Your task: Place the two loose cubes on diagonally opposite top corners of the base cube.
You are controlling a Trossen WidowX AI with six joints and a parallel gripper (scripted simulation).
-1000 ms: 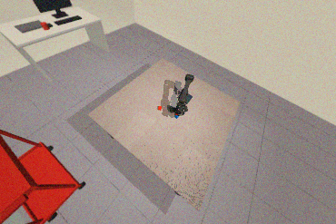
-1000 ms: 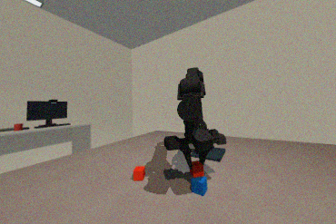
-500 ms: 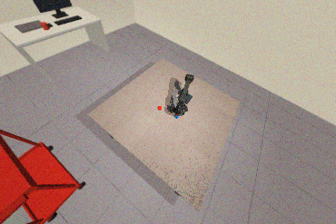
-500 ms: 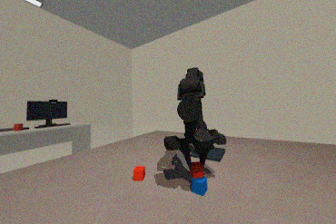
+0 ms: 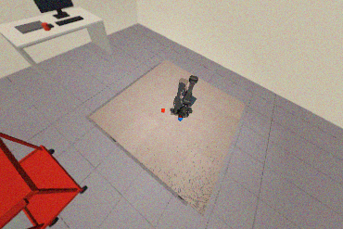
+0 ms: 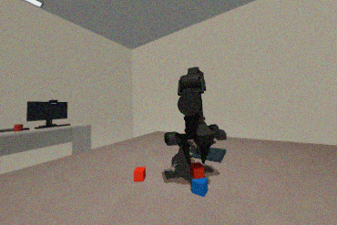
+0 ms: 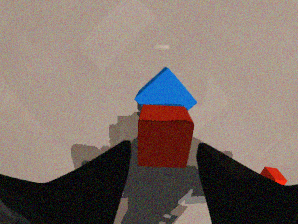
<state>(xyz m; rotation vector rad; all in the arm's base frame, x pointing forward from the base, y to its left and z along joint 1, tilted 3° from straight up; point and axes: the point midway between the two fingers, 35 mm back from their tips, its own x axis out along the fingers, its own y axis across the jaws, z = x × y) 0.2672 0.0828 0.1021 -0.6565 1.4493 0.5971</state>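
My gripper tip is 20 mm short of the blue base cube, 10 mm to the right of it and 50 mm above it. The rest, counted from my gripper tip: red cube 60 mm ahead, 190 mm to the right, 50 mm below.
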